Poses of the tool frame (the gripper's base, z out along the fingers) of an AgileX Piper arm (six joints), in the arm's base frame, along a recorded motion.
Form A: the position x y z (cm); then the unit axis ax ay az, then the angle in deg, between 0 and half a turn.
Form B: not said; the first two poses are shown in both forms.
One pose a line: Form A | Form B
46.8 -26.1 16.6 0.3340 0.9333 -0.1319 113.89 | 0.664 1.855 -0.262 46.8 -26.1 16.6
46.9 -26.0 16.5 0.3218 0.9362 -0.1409 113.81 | 0.639 1.860 -0.280 46.9 -26.0 16.5
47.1 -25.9 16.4 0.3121 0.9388 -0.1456 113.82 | 0.620 1.865 -0.289 47.1 -25.9 16.4
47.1 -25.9 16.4 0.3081 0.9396 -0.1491 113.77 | 0.612 1.866 -0.296 47.1 -25.9 16.4
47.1 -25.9 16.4 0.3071 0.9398 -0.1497 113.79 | 0.610 1.867 -0.297 47.1 -25.9 16.4
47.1 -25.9 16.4 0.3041 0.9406 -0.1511 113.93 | 0.605 1.870 -0.300 47.1 -25.9 16.4
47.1 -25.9 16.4 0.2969 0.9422 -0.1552 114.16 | 0.592 1.877 -0.309 47.1 -25.9 16.4
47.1 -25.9 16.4 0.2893 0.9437 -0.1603 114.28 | 0.577 1.882 -0.320 47.1 -25.9 16.4
